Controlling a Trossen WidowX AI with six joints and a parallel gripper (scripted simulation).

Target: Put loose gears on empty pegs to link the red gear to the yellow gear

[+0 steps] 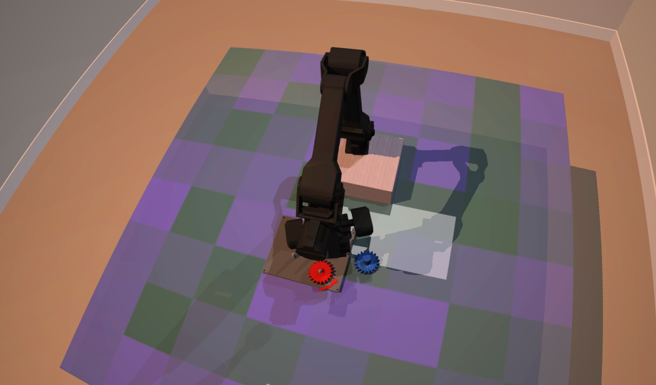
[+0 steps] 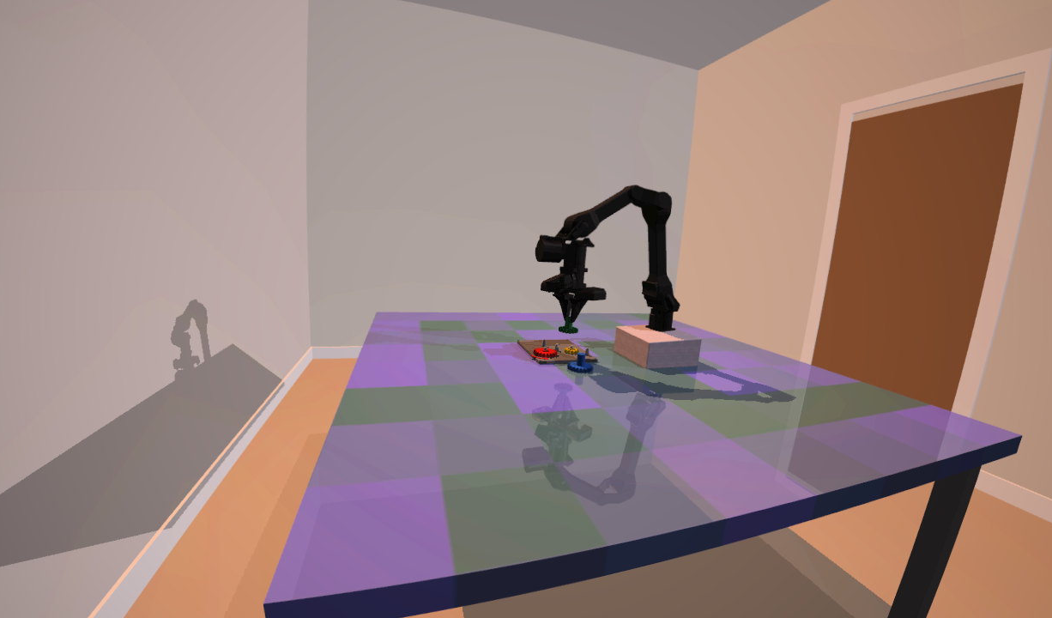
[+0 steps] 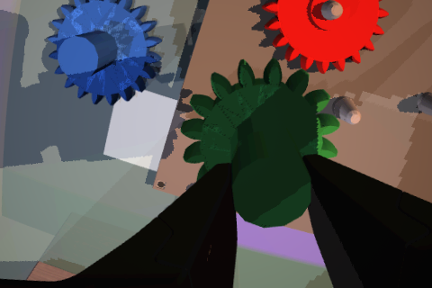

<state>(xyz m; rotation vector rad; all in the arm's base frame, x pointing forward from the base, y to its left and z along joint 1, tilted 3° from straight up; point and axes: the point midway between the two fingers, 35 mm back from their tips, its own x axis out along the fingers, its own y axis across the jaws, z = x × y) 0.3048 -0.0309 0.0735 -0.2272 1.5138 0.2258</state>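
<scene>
My gripper tip is 9 cm above the small yellow gear, 3 cm to the left of it and 3 cm past it. Also, from my gripper tip: red gear 9 cm below, 5 cm ahead, 3 cm to the right; green gear 1 cm below; blue gear 9 cm below, 8 cm to the left, 1 cm ahead.
</scene>
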